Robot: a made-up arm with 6 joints. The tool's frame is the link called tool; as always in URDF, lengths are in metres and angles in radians. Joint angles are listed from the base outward.
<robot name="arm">
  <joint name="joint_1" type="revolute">
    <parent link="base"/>
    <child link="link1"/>
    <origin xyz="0 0 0.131" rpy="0 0 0"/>
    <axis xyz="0 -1 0"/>
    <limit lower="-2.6" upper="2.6"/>
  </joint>
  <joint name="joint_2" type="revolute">
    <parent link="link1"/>
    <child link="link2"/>
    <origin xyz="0.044 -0.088 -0.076" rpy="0 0 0"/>
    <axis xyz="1 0 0"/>
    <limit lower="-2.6" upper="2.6"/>
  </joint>
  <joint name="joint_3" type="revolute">
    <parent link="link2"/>
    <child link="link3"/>
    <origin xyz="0.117 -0.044 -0.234" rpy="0 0 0"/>
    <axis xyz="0 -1 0"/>
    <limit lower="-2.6" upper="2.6"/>
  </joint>
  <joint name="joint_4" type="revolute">
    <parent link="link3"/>
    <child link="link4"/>
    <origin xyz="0.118 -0.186 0.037" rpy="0 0 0"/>
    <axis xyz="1 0 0"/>
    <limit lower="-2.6" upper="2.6"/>
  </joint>
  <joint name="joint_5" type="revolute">
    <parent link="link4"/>
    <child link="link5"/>
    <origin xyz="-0.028 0.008 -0.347" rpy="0 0 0"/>
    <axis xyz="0 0 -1"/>
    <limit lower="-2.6" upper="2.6"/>
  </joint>
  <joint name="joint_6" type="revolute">
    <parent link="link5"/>
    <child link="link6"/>
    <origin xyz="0.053 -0.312 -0.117" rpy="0 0 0"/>
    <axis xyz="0 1 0"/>
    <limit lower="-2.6" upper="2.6"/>
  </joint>
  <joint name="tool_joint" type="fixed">
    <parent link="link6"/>
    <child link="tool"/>
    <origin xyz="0.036 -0.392 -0.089" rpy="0 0 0"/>
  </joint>
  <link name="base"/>
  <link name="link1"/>
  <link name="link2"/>
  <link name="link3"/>
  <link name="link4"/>
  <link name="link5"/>
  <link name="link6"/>
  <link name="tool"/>
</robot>
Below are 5 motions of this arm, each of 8 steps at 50 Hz.
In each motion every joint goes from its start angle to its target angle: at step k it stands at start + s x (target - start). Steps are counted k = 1, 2, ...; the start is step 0. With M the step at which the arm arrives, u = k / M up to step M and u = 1 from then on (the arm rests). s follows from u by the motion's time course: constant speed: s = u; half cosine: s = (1 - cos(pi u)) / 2; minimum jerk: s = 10 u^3 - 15 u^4 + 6 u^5.
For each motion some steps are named. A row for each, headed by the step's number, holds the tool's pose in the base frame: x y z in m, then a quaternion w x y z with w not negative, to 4 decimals.
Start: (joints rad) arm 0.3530 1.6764 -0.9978 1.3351 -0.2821 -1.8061
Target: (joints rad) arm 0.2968 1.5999 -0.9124 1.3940 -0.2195 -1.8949
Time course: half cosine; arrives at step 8
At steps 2, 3, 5, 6, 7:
2: -0.1781 0.8494 0.1061 0.3251 0.7476 0.1191 -0.5668
3: -0.1711 0.8492 0.1030 0.3259 0.7373 0.1154 -0.5804
5: -0.1553 0.8482 0.0955 0.3273 0.7123 0.1069 -0.6116
6: -0.1488 0.8476 0.0922 0.3277 0.7014 0.1034 -0.6244
7: -0.1445 0.8470 0.0900 0.3279 0.6941 0.1010 -0.6328

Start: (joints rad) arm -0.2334 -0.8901 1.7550 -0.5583 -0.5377 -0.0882
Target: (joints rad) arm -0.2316 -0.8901 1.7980 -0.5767 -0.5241 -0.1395
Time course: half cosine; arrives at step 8
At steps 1, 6, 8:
1: 0.3986 -0.4626 0.9495 0.4705 -0.5614 -0.5875 0.3440
6: 0.3654 -0.4693 0.9576 0.4481 -0.5505 -0.6143 0.3448
8: 0.3594 -0.4707 0.9589 0.4439 -0.5485 -0.6190 0.3449

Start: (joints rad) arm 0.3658 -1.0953 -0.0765 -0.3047 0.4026 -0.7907
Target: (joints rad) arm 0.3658 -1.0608 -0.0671 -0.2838 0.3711 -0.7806
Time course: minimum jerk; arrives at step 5
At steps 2, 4, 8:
2: -0.1357 -0.9888 0.7510 0.5812 -0.6518 -0.4865 -0.0282
4: -0.1130 -1.0135 0.7317 0.5966 -0.6378 -0.4864 -0.0264
8: -0.1109 -1.0157 0.7298 0.5980 -0.6365 -0.4864 -0.0262

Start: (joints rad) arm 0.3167 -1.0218 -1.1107 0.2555 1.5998 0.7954
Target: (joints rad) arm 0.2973 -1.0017 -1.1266 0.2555 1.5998 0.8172
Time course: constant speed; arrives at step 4
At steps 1, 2, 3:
1: -0.5386 -0.0433 0.0014 0.2970 -0.0316 0.1466 -0.9430
2: -0.5381 -0.0412 0.0059 0.2953 -0.0313 0.1512 -0.9428
3: -0.5375 -0.0390 0.0104 0.2937 -0.0311 0.1557 -0.9426

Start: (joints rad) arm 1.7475 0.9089 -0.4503 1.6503 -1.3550 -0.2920
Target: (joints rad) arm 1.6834 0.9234 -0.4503 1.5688 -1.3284 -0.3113
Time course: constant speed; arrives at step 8
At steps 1, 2, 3, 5, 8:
1: 0.0132 0.5341 1.0465 0.2151 -0.5673 0.4519 -0.6540
2: 0.0241 0.5397 1.0434 0.2104 -0.5688 0.4532 -0.6533
3: 0.0351 0.5452 1.0403 0.2057 -0.5703 0.4546 -0.6525
5: 0.0570 0.5562 1.0336 0.1961 -0.5733 0.4571 -0.6511
8: 0.0899 0.5722 1.0228 0.1818 -0.5777 0.4609 -0.6487

